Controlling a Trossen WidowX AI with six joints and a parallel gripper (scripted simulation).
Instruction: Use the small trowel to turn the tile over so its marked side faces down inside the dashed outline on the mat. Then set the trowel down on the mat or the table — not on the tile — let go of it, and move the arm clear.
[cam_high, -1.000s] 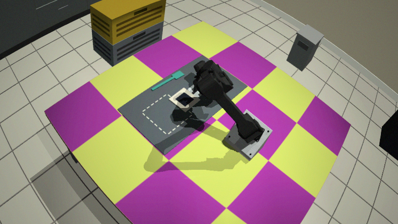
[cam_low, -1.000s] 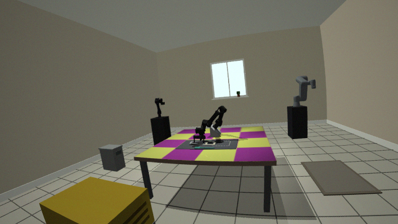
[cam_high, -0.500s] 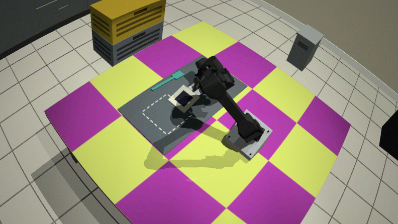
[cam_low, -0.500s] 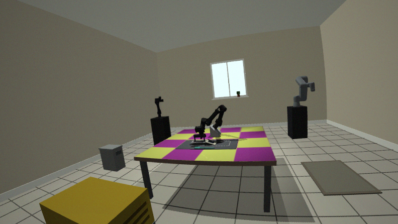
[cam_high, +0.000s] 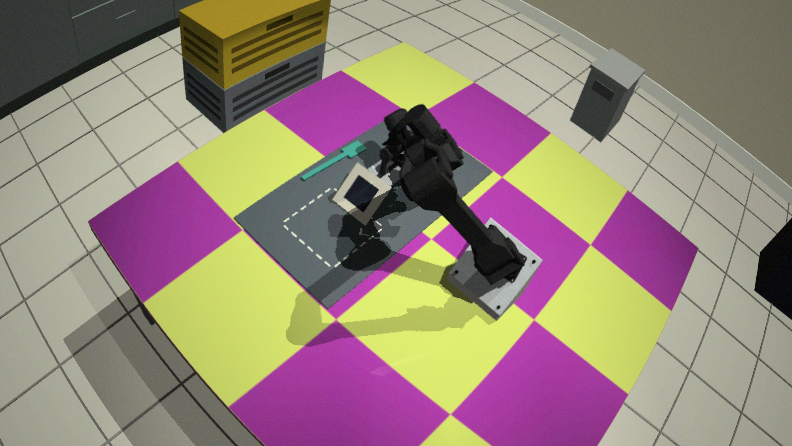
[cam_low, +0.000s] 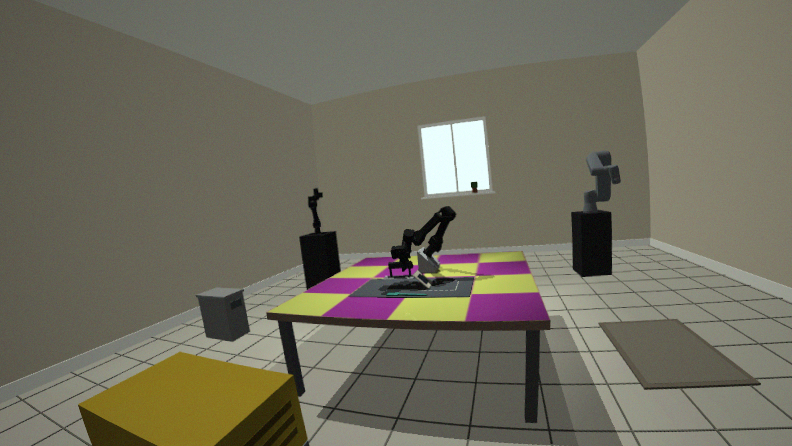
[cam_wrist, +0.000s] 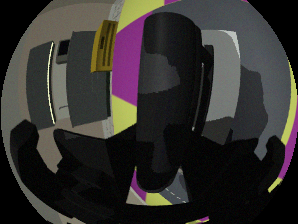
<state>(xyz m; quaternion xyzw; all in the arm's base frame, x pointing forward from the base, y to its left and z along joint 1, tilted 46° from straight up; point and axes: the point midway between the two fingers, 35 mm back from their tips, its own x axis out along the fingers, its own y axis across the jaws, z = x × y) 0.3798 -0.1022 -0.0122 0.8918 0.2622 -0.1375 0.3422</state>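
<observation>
The tile is 110 mm to the left of my gripper tip, 60 mm below it and 20 mm behind it. Round my gripper tip: teal trowel 120 mm ahead, 100 mm below, 20 mm to the left; then grey mat 120 mm below, 50 mm to the left, 10 mm behind.
</observation>
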